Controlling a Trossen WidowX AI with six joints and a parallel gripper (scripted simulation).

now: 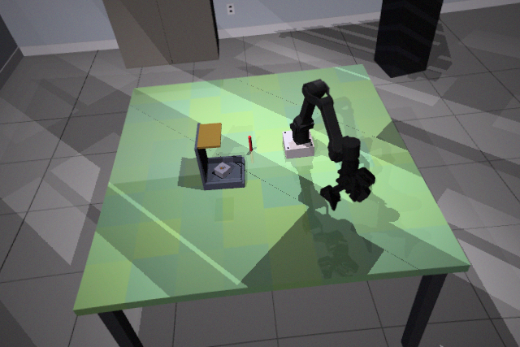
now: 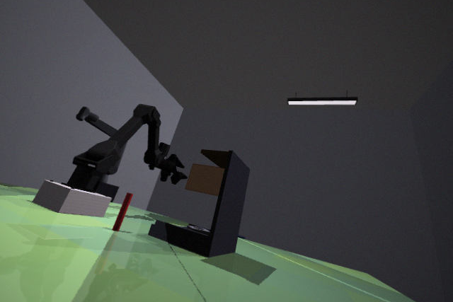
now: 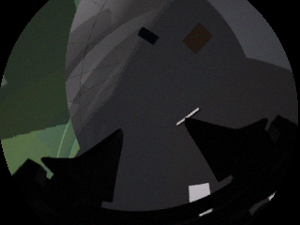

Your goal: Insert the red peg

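Right now the red peg is 170 mm ahead of my gripper tip, 620 mm to the right of it and 220 mm below it. From my gripper tip the other things lie so: orange roof: 340 mm ahead, 510 mm to the right, 30 mm below; back wall: 390 mm ahead, 520 mm to the right, 140 mm below.
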